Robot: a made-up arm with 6 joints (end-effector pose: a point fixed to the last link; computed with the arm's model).
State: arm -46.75 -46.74 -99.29 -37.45 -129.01 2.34
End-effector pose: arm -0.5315 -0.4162 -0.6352 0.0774 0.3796 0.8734 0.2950
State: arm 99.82 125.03 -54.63 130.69 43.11 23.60
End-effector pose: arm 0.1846 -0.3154 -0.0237 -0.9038 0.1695 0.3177 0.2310
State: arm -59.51 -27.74 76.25 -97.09 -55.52 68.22
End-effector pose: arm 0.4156 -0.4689 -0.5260 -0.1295 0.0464 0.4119 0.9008
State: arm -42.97 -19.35 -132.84 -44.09 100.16 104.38
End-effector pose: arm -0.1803 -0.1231 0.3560 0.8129 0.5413 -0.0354 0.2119
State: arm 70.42 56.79 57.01 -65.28 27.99 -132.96
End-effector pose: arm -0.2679 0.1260 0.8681 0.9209 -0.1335 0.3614 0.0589
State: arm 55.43 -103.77 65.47 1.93 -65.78 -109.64
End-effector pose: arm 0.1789 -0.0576 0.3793 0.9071 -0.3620 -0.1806 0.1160
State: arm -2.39 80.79 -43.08 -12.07 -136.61 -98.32
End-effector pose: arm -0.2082 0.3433 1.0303 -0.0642 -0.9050 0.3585 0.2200
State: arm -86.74 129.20 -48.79 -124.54 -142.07 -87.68
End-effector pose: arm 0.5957 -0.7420 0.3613 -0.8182 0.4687 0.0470 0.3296
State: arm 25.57 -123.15 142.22 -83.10 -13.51 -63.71
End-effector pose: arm 0.1318 0.1139 -0.6010 0.5551 0.2164 -0.8013 0.0539
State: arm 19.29 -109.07 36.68 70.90 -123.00 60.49
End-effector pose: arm -1.1449 -0.2862 -0.2641 -0.3394 0.3980 -0.6261 0.5783
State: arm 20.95 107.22 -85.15 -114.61 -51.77 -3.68
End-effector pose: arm -0.2286 0.2394 -0.3522 0.2789 0.2577 0.4965 0.7806
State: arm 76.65 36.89 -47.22 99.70 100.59 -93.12
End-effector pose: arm -0.6655 -0.2817 0.0978 0.0776 0.3012 -0.8326 0.4582
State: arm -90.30 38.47 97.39 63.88 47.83 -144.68
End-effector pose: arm -0.0685 -0.2729 0.3008 -0.0302 -0.1939 -0.9495 0.2449
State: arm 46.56 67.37 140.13 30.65 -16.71 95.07
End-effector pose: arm -0.4801 -0.7833 0.1226 -0.2526 0.2970 -0.5296 0.7533
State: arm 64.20 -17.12 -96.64 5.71 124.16 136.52
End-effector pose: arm -0.3817 -0.0213 0.4510 -0.5622 0.7349 0.3786 0.0217
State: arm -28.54 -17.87 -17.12 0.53 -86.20 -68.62
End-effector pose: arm -0.4960 0.2326 -0.2194 0.4407 0.4833 -0.0493 0.7549
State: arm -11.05 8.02 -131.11 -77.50 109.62 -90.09
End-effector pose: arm -0.5433 -0.7620 0.5545 0.4373 -0.8981 -0.0453 0.0117
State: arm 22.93 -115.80 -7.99 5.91 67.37 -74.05
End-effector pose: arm -0.7464 -0.3650 -0.1773 -0.0314 0.8111 0.5837 0.0175
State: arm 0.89 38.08 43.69 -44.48 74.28 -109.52
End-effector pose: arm 0.0138 -0.1456 0.8566 -0.8477 -0.3970 -0.2347 0.2623
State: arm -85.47 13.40 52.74 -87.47 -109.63 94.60
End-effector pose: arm 0.1118 -0.0350 -0.2822 0.1212 0.0082 0.8835 0.4525
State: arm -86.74 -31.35 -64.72 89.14 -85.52 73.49
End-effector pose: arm 0.0711 -0.5478 1.0936 -0.7421 -0.5937 -0.2229 0.2169
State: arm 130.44 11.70 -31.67 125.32 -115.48 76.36
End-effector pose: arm -0.8379 0.1964 0.5594 0.0086 0.8321 -0.0334 0.5536
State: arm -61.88 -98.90 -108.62 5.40 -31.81 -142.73
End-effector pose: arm 0.6426 -0.1330 -0.2460 0.3447 -0.3996 0.1278 0.8397
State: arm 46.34 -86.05 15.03 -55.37 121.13 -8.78
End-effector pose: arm -0.3828 0.4088 0.4604 0.6592 -0.3033 0.6535 0.2155
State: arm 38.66 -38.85 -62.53 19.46 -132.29 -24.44
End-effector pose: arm -0.5434 1.0062 0.1418 0.7841 0.3106 0.1462 0.5170
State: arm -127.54 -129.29 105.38 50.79 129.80 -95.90
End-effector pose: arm 0.3031 -0.2987 -0.8980 0.0472 0.4380 -0.4088 0.7992
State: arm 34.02 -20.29 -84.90 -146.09 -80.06 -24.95
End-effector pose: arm 0.4202 -0.2231 0.5787 -0.5311 -0.4303 0.1554 0.7131
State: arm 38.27 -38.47 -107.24 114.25 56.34 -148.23
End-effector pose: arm -0.5930 -0.2469 0.0950 -0.1390 0.1450 -0.6605 0.7235
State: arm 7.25 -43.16 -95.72 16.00 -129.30 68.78
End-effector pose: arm -1.0943 0.1658 0.3581 0.7651 0.1439 0.6074 0.1579
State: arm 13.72 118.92 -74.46 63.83 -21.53 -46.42
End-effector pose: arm 0.2487 0.0792 0.6526 -0.4302 -0.8688 0.1788 0.1680
